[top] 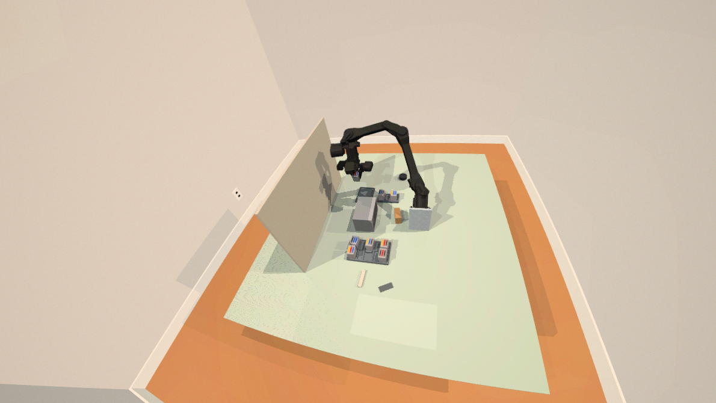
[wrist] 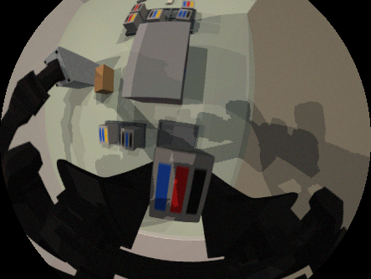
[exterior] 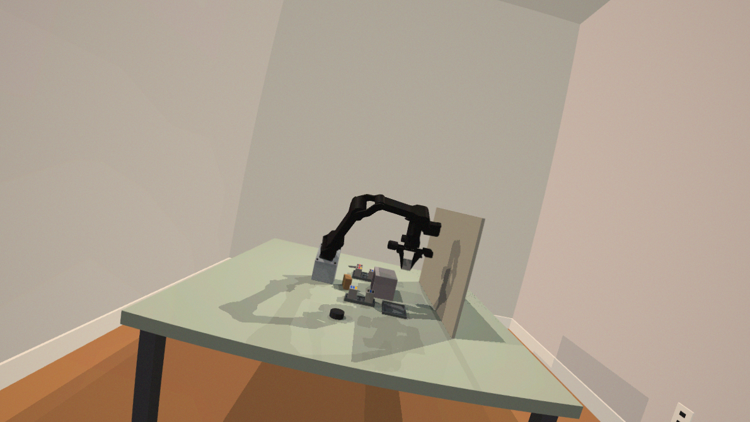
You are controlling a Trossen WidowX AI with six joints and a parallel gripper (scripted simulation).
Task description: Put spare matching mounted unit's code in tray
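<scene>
My gripper tip is 1 cm past the dark tray, 4 cm to the left of it and 17 cm above it. From my gripper tip the other things lie so: tall beige panel: 18 cm ahead, 17 cm to the left, 5 cm above; then orange block: 24 cm behind, 11 cm to the left, 15 cm below; then mounted unit: 7 cm behind, 15 cm to the left, 12 cm below.
</scene>
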